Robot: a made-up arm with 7 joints.
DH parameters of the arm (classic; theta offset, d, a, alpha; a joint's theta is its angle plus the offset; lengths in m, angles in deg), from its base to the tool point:
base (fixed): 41.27 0 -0.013 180
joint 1: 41.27 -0.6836 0.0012 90
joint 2: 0 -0.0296 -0.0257 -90
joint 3: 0 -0.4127 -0.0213 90
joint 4: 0 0.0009 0.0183 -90
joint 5: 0 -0.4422 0.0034 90
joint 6: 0 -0.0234 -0.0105 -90
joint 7: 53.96 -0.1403 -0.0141 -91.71
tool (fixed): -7.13 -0.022 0 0
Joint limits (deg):
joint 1: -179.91..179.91
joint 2: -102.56..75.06
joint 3: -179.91..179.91
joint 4: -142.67..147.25
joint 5: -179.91..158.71
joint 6: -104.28..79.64
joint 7: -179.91..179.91
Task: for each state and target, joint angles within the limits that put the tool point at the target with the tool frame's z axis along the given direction. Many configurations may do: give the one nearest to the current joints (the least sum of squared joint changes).
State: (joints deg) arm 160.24 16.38 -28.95 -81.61 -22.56 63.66 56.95
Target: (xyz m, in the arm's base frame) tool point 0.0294 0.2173 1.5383 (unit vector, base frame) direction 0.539 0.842 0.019
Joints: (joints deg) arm 152.29 22.13 -25.70 -66.44 -30.91 48.58 51.10
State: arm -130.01 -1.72 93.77 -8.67 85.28 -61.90 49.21
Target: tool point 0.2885 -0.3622 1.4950 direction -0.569 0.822 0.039
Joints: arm -162.75 -27.46 82.70 -25.44 83.92 -48.12 69.92
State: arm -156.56 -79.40 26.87 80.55 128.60 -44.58 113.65
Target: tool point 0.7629 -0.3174 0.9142 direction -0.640 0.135 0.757
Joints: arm -164.91 -97.56 -5.02 48.44 93.59 -44.17 124.46
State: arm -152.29 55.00 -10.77 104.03 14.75 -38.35 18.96
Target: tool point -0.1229 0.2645 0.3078 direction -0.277 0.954 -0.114
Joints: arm -127.47 67.86 5.34 117.03 6.89 2.10 10.69
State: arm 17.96 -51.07 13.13 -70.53 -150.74 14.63 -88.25
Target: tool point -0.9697 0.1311 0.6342 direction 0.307 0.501 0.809
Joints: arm -2.18 -79.24 35.46 -27.39 -123.70 32.76 -96.45
